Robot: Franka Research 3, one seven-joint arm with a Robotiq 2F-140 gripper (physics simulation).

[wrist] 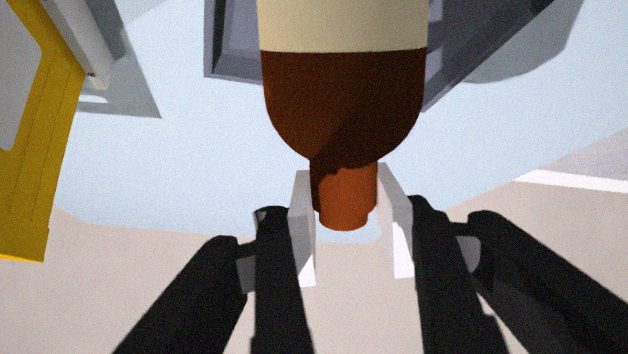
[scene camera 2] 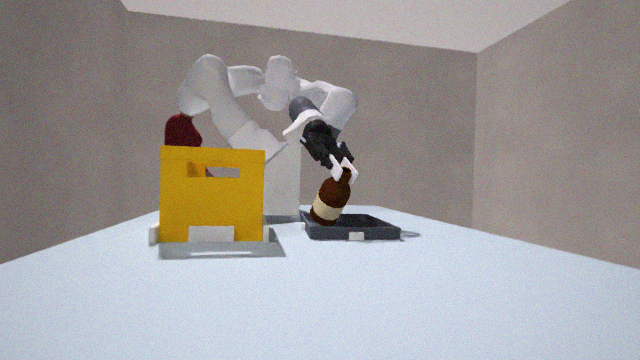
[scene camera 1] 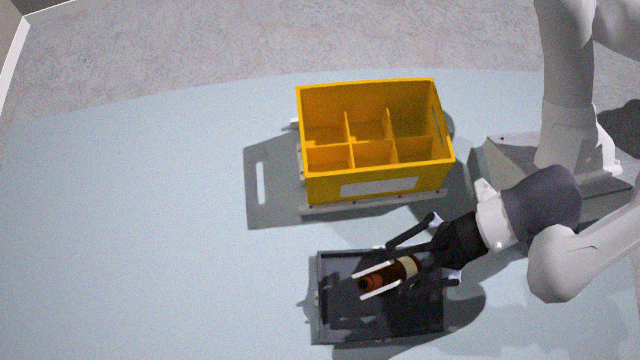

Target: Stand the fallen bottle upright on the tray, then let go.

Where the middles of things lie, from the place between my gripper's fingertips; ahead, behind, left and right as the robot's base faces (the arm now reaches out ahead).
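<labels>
You'll find the brown bottle (scene camera 2: pixel 332 197) 5 cm below my hand, and it's 6 cm behind the hand and 2 cm to the right of it.
</labels>
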